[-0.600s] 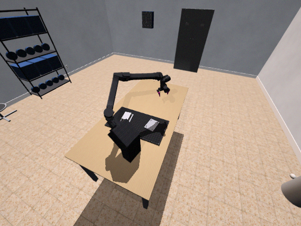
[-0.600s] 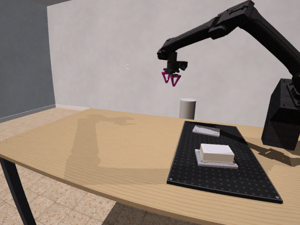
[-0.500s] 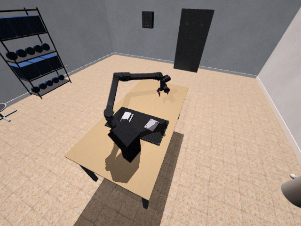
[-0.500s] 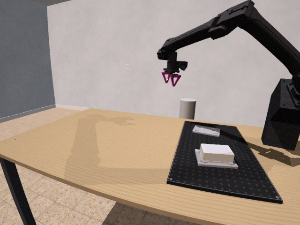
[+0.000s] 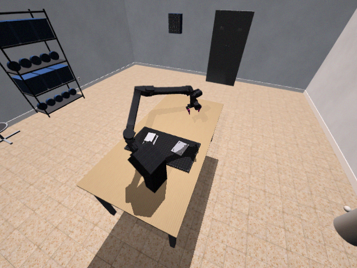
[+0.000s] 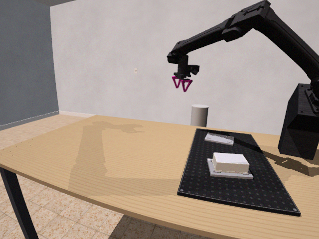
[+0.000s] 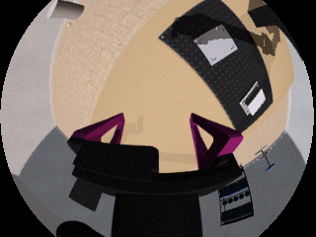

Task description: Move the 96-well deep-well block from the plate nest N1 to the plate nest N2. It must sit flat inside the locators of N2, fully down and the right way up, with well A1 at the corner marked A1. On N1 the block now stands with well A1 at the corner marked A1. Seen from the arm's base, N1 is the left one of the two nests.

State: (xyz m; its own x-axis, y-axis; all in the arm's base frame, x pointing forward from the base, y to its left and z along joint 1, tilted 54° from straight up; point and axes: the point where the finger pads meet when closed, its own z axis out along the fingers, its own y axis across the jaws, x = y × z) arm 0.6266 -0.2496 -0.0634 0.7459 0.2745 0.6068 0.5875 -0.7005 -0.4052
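Now: hand 29 cm past the white deep-well block, 36 cm to the right of it and 25 cm above it.
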